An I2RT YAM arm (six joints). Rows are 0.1 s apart.
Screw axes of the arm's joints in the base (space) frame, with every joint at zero. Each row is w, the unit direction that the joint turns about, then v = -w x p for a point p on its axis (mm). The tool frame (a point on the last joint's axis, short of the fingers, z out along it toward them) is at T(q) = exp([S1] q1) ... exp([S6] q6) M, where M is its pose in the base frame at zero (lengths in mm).
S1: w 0 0 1 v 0.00 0.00 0.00
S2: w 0 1 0 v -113.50 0.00 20.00
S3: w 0 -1 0 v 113.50 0.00 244.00
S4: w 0 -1 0 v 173.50 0.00 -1.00
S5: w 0 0 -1 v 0.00 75.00 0.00
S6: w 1 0 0 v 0.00 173.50 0.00
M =
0 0 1 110.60
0 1 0 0.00
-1 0 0 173.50
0 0 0 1
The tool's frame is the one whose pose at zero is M.
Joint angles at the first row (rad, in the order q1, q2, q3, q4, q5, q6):
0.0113, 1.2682, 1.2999, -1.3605, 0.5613, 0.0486
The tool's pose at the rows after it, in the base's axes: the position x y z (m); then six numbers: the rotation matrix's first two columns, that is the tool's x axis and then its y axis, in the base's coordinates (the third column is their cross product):
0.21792, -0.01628, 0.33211, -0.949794, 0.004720, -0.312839, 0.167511, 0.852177, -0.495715
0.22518, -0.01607, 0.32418, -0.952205, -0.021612, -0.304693, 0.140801, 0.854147, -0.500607
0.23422, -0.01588, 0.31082, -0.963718, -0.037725, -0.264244, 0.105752, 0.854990, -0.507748
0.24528, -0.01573, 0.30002, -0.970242, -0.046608, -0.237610, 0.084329, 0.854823, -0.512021
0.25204, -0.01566, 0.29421, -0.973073, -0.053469, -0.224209, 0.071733, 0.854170, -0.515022
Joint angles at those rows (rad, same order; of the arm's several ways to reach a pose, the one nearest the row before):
0.0113, 1.2728, 1.2957, -1.2850, 0.5541, 0.0181
0.0113, 1.2892, 1.2739, -1.2392, 0.5499, -0.0128
0.0112, 1.3258, 1.2506, -1.2117, 0.5468, -0.0315
0.0113, 1.3704, 1.2442, -1.1828, 0.5461, -0.0418
0.0113, 1.3976, 1.2438, -1.1648, 0.5465, -0.0498

